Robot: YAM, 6 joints.
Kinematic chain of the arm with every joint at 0, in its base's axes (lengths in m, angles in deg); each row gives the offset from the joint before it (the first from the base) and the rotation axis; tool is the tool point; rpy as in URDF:
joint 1: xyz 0 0 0.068 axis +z
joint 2: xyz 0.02 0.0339 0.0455 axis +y
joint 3: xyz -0.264 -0.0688 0 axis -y
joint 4: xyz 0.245 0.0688 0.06 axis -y
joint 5: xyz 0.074 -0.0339 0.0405 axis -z
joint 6: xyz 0.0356 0 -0.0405 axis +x
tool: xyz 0 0 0 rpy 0 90 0
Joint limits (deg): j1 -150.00..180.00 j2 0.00..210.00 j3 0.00..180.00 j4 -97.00..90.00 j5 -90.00..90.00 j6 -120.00..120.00
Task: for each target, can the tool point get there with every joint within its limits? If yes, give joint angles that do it. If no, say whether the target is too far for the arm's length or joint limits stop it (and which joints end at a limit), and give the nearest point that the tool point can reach.
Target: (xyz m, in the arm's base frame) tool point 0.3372 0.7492 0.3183
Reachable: no: too far | nearest point 0.2571 0.5712 0.2684 | short by 0.201 m
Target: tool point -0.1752 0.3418 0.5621
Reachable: yes | joints 113.70 109.30 121.73 48.11 -40.32 -42.54
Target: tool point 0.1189 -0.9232 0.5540
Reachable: no: too far | nearest point 0.0745 -0.5786 0.3860 | short by 0.386 m
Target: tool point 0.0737 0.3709 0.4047
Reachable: yes | joints 78.16 93.46 96.14 -26.25 -6.45 -99.04
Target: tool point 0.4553 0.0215 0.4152
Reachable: yes | joints 6.15 111.89 115.06 -13.15 50.39 -12.05
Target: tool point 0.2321 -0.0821 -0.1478
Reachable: yes | joints -27.01 164.28 48.54 40.25 -65.17 99.21
